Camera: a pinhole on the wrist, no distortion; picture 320 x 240 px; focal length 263.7 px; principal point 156.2 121.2 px. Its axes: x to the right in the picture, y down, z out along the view. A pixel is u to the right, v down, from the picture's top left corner.
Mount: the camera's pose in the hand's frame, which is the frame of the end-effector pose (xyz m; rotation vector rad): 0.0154 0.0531 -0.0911 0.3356 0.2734 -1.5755
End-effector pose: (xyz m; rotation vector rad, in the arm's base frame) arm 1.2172 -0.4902 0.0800 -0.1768 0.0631 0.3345
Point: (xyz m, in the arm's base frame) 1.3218 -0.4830 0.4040
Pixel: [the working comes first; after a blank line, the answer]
In the camera's frame: -0.0337 0.0744 0.4311

135.6 166.7
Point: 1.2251 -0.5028 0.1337
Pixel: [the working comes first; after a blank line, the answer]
In the camera's frame: 0.0173 -0.0096 0.1606

184.5 105.5
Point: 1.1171 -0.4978 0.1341
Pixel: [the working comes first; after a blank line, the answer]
In the camera's frame: -0.0175 -0.1111 0.1478

outside the picture
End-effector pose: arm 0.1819 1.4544 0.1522 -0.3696 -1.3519 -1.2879
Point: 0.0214 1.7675 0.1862
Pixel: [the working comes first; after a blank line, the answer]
In the camera's frame: -0.1059 -0.0684 0.4320

91.6 79.4
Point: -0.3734 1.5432 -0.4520
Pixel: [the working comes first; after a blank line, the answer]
In the camera's frame: 0.6032 -0.3787 0.5520

outside the picture
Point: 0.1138 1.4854 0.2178
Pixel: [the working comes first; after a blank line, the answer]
In the camera's frame: -0.0009 0.0526 0.1801

154.8 198.2
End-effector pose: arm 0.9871 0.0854 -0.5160 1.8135 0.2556 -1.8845
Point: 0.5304 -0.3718 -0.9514
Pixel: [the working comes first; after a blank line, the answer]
In the camera's frame: -0.2868 0.5239 0.5850

outside the picture
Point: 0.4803 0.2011 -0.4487
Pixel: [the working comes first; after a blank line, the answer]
In the camera's frame: 0.1698 -0.0883 0.5997

230.8 82.4
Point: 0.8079 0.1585 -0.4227
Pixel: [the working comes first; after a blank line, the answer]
In the camera's frame: 0.0864 -0.1128 0.2799

237.6 14.9
